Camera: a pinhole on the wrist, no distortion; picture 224 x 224 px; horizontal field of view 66.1 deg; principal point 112.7 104.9 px. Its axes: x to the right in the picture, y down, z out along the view. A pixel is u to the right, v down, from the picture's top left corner.
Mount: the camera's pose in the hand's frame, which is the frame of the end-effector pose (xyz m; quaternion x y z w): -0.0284 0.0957 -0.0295 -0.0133 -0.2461 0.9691 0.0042
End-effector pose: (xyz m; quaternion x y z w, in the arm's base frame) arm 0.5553 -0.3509 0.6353 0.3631 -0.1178 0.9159 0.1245
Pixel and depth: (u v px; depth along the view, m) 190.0 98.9 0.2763
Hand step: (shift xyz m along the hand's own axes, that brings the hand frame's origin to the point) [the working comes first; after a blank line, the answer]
In the camera's frame: 0.1241 -0.0096 0.2763

-0.1601 -0.0258 0.2149
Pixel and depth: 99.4 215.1 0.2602
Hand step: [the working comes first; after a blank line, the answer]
In the camera's frame: -0.0201 0.1666 0.2602

-0.0158 -0.1751 0.1201
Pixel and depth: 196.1 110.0 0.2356
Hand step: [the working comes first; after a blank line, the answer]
In the camera's frame: 0.1141 0.0070 0.2356

-0.1491 -0.0211 0.1714
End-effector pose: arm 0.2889 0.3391 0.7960 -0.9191 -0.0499 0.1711 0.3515
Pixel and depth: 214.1 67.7 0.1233
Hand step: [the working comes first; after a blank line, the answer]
In the camera's frame: 0.0726 -0.0266 0.1233

-0.1044 0.0614 0.0898
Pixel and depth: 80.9 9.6 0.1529
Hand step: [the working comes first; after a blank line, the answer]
In the camera's frame: -0.0282 -0.0847 0.1529

-0.0043 0.0968 0.1459
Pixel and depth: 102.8 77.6 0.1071
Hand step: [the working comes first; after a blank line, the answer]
In the camera's frame: -0.0062 -0.0170 0.1071

-0.0252 0.0595 0.0728
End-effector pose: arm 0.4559 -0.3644 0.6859 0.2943 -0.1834 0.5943 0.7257
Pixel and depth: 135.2 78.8 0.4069
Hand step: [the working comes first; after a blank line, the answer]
In the camera's frame: 0.0532 -0.0617 0.4069

-0.0928 -0.0434 0.3561
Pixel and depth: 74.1 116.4 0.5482
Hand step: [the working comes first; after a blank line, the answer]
In the camera's frame: -0.1229 0.0366 0.5482

0.0792 -0.1997 0.4375
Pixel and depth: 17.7 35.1 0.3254
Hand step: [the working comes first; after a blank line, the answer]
In the camera's frame: -0.1796 -0.1319 0.3254

0.1423 0.0538 0.3236
